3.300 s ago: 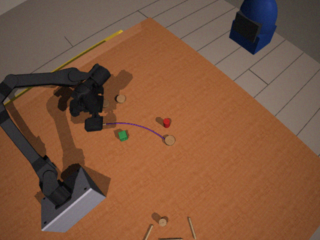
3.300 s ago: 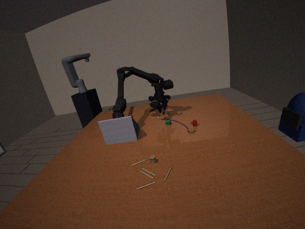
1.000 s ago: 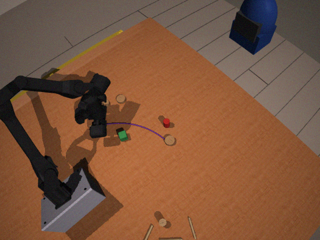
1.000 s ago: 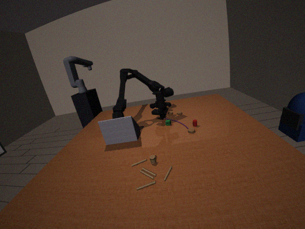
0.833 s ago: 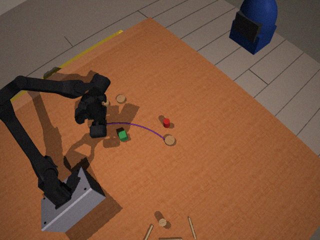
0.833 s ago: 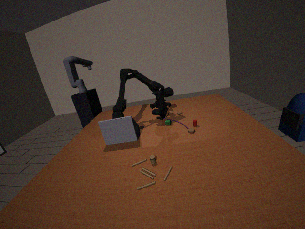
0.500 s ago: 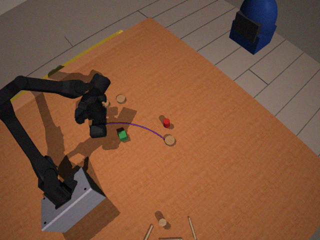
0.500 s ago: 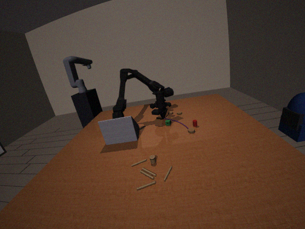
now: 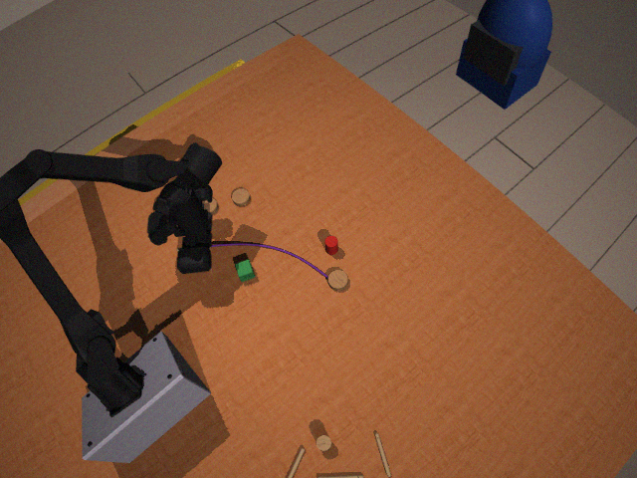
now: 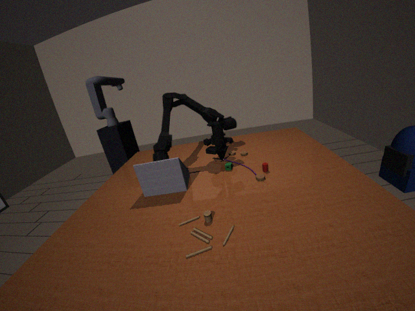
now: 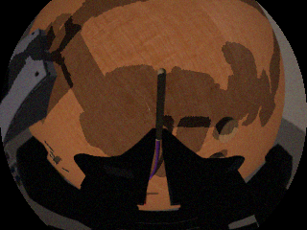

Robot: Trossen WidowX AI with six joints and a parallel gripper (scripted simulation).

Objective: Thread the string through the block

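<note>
Right now my gripper tip is 40 mm short of the green block and 100 mm to the left of it. From my gripper tip the other things lie so: red cylinder 210 mm ahead, 150 mm to the right, 10 mm above; round wooden button 180 mm ahead, 220 mm to the right, 10 mm below; thin wooden stick 10 mm behind, 10 mm to the left.
</note>
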